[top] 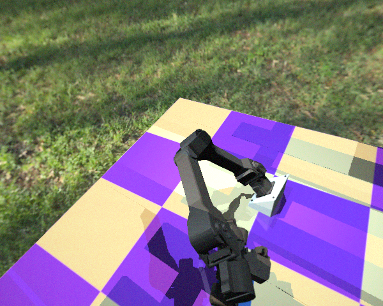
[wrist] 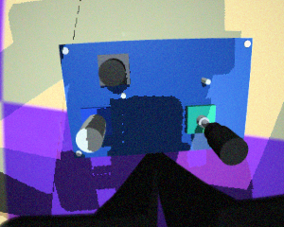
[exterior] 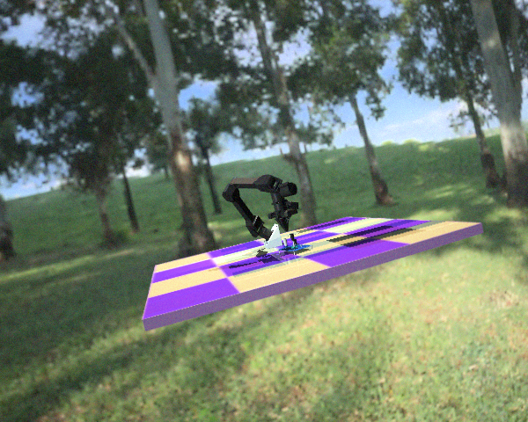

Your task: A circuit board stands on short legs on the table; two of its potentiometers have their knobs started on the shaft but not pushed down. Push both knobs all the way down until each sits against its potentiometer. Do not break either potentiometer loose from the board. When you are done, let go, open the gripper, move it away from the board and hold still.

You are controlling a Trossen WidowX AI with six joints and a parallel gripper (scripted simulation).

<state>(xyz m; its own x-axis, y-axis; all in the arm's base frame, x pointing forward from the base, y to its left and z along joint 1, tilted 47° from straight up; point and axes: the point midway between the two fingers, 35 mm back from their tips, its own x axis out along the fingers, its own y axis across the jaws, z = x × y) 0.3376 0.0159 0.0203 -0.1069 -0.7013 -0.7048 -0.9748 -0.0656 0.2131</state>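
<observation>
The green potentiometer lies 50 mm below my gripper tip and 50 mm ahead of it. The rest, counted from my gripper tip: white-topped knob: 50 mm below, 40 mm behind, 10 mm to the right.
</observation>
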